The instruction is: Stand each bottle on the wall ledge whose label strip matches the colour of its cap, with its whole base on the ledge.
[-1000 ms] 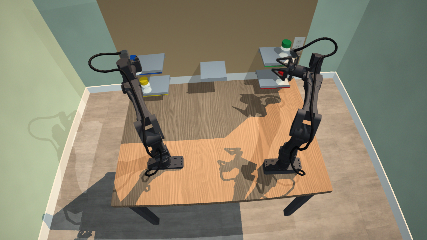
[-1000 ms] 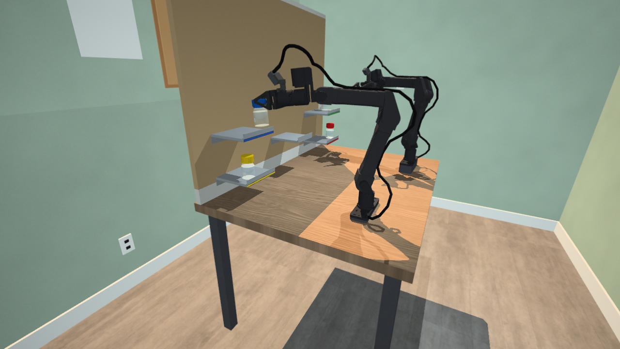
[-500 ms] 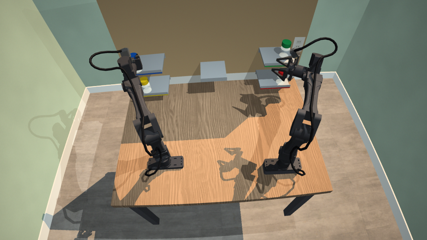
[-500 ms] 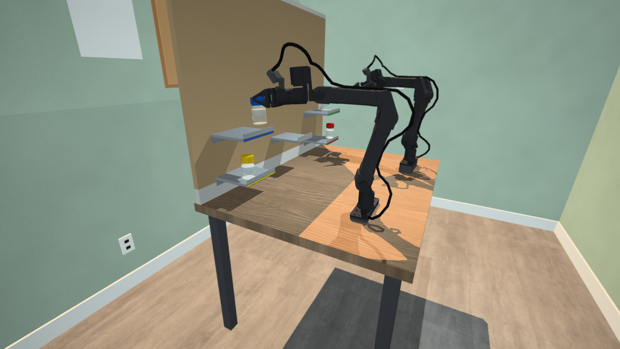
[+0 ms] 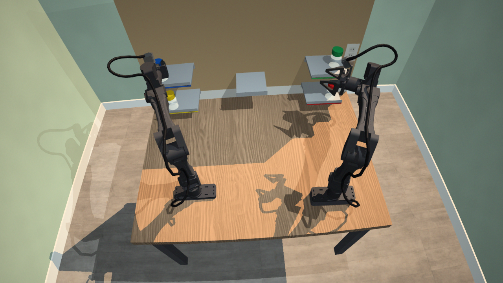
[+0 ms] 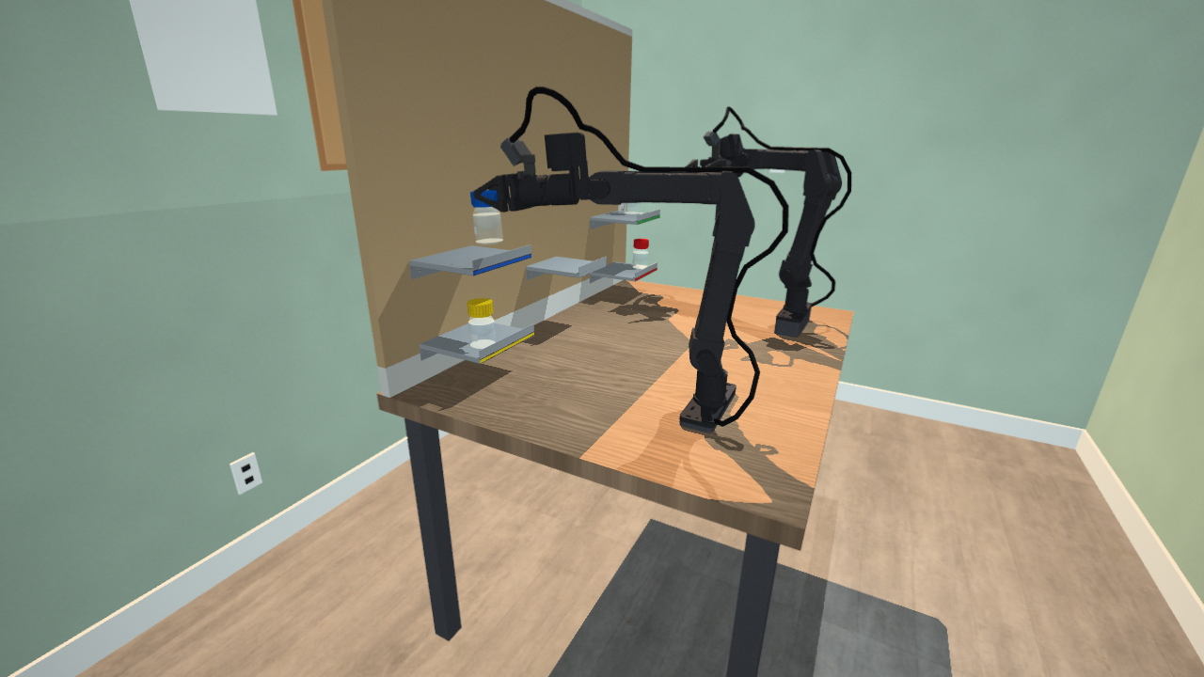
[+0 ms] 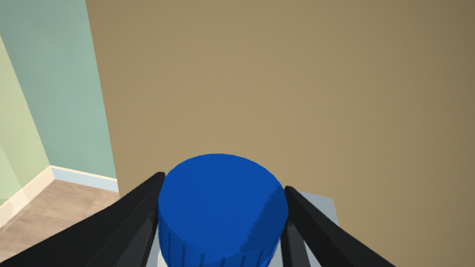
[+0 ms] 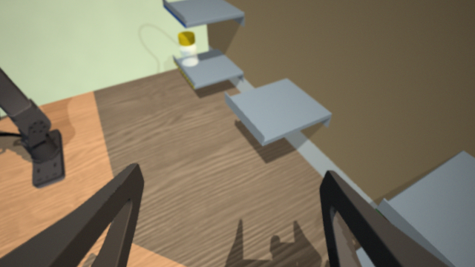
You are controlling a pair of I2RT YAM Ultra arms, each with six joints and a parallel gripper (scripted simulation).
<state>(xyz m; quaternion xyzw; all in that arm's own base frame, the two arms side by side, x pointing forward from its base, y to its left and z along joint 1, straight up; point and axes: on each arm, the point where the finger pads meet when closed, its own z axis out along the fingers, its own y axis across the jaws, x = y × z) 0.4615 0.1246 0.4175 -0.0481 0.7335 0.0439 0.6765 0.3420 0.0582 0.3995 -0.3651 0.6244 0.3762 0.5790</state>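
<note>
Now: left hand 5 cm above the blue-capped bottle. Also, from my left hand: brown wall panel: 23 cm ahead, 41 cm to the right, 2 cm above; then green-capped bottle: 17 cm ahead, 86 cm to the right, 10 cm below; then yellow-capped bottle: 3 cm ahead, 1 cm to the left, 29 cm below.
</note>
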